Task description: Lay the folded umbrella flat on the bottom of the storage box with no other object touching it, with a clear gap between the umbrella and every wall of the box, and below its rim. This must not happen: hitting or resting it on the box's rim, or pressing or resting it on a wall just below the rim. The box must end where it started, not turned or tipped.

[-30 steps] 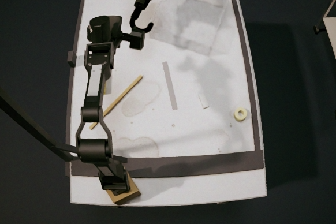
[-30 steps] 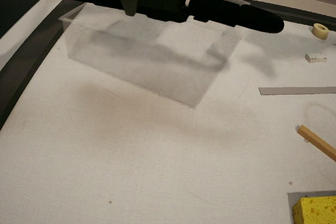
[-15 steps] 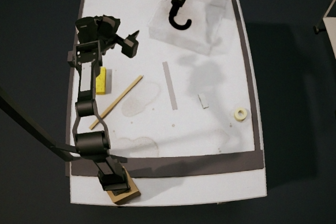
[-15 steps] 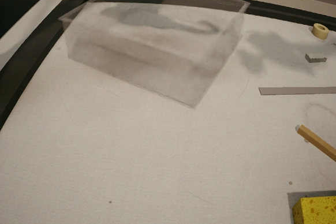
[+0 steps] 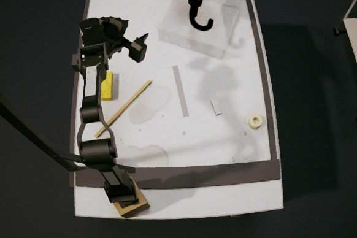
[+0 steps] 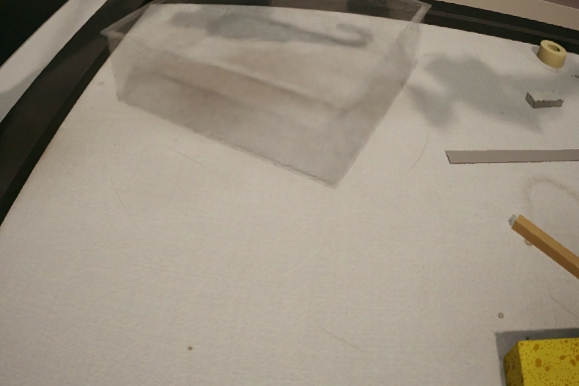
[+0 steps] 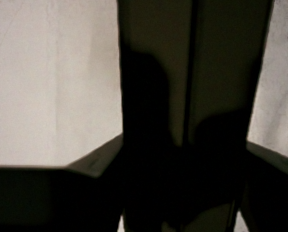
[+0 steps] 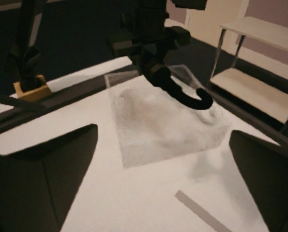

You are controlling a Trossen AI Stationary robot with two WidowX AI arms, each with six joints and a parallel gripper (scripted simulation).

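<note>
My left gripper is now 2 cm short of the folded black umbrella, 2 cm to the left of it and 2 cm above it. Round my left hand: small white block: 5 cm ahead, 40 cm to the right, 19 cm below; then clear storage box: 2 cm ahead, 2 cm to the right, 15 cm below; then grey strip: 7 cm behind, 33 cm to the right, 20 cm below.
</note>
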